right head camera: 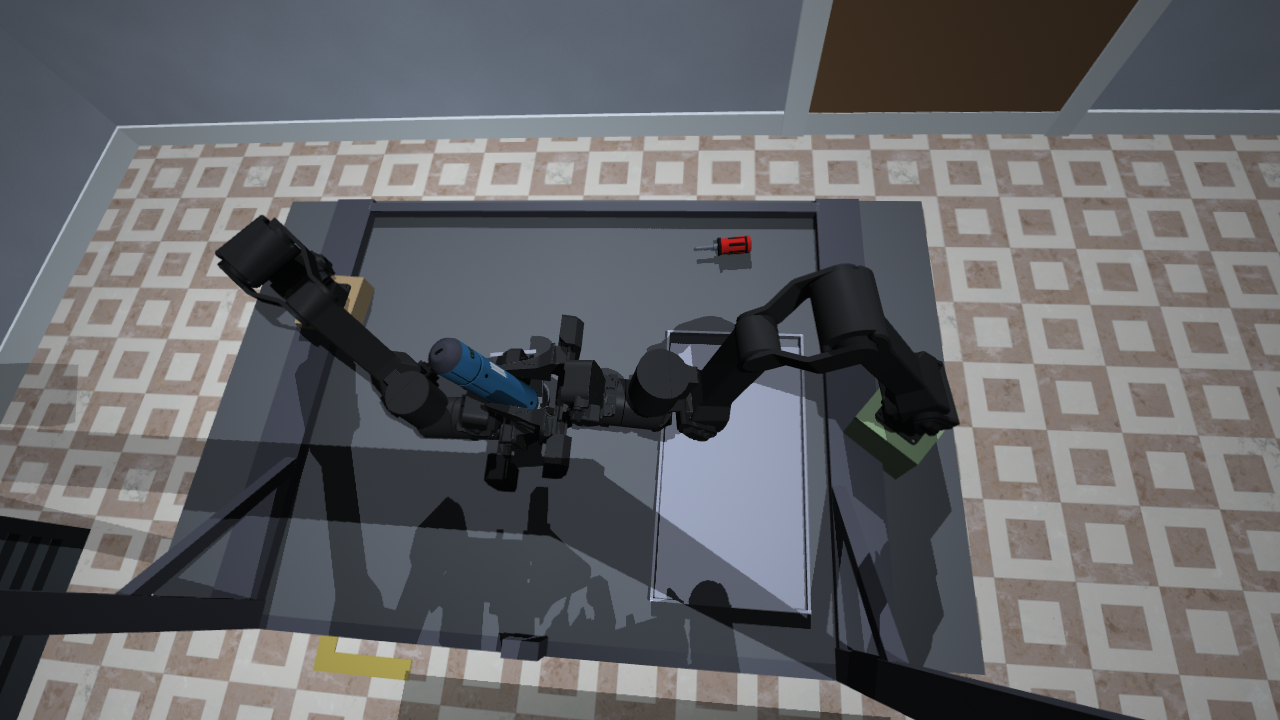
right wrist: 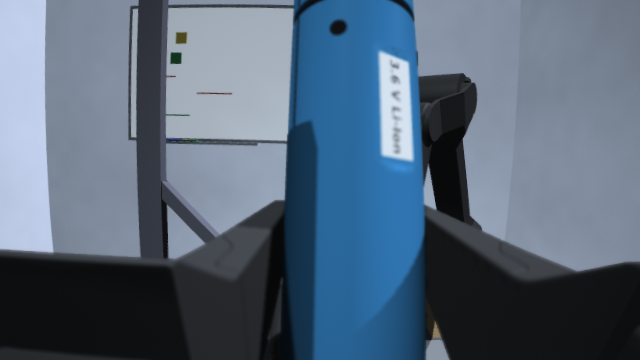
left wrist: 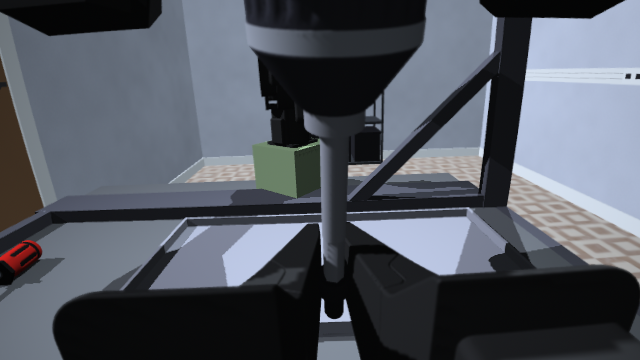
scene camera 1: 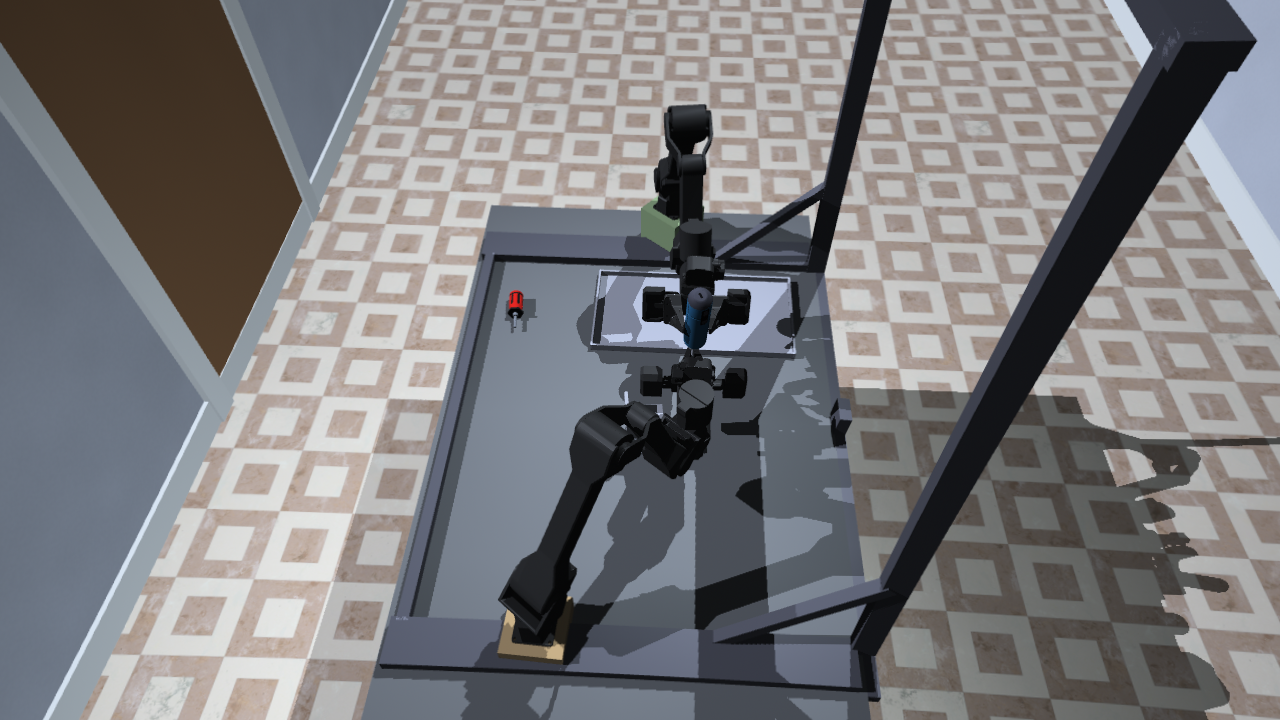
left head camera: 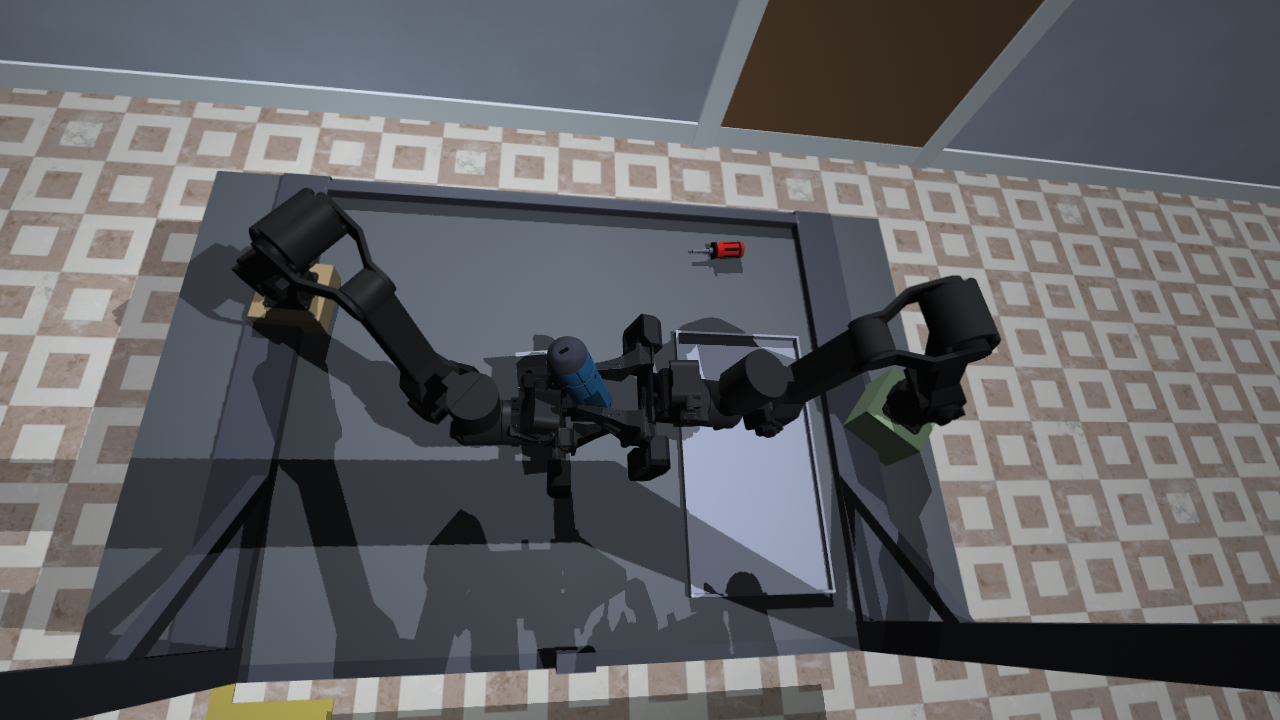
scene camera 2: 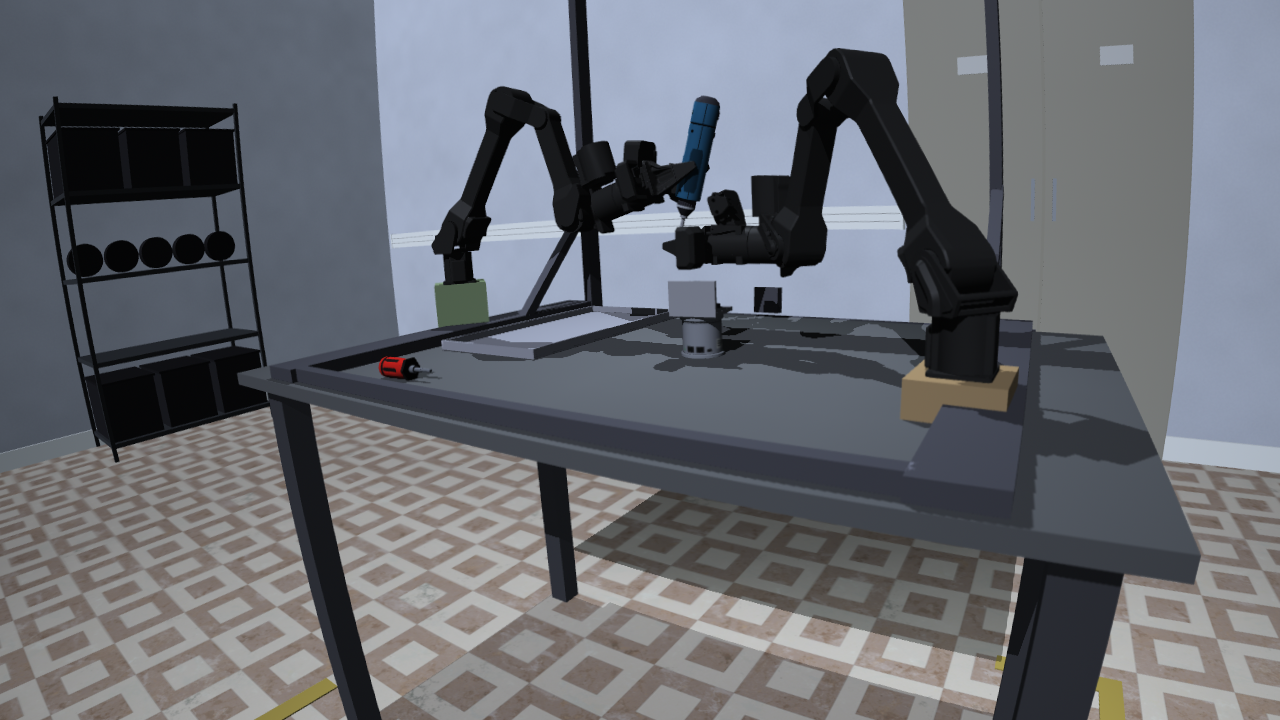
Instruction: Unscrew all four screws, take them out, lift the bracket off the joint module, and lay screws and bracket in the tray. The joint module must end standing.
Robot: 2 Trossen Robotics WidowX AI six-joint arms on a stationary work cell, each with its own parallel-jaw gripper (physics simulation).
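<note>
My right gripper (right wrist: 348, 215) (scene camera 2: 687, 171) is shut on the blue electric screwdriver (right wrist: 355, 150) (scene camera 2: 700, 143) (left head camera: 581, 374) (right head camera: 483, 374), holding it bit down, slightly tilted. A black screw (left wrist: 334, 304) is at the tip of its bit. My left gripper (left wrist: 328, 235) (scene camera 2: 671, 247) is shut on this screw, just below the bit, high above the table. The grey joint module (scene camera 2: 701, 336) stands upright on the table below, with the light grey bracket (scene camera 2: 691, 298) on it. Other screws cannot be made out. The tray (left head camera: 760, 501) (right head camera: 733, 501) lies on the right in both head views.
A red screwdriver (left head camera: 729, 249) (right head camera: 734, 244) (scene camera 1: 515, 300) (scene camera 2: 393, 367) (left wrist: 22, 257) lies near the table's far edge in the head views. Frame posts and diagonal braces (left wrist: 425, 127) stand at the table's sides. Both arms reach in over the middle, close together.
</note>
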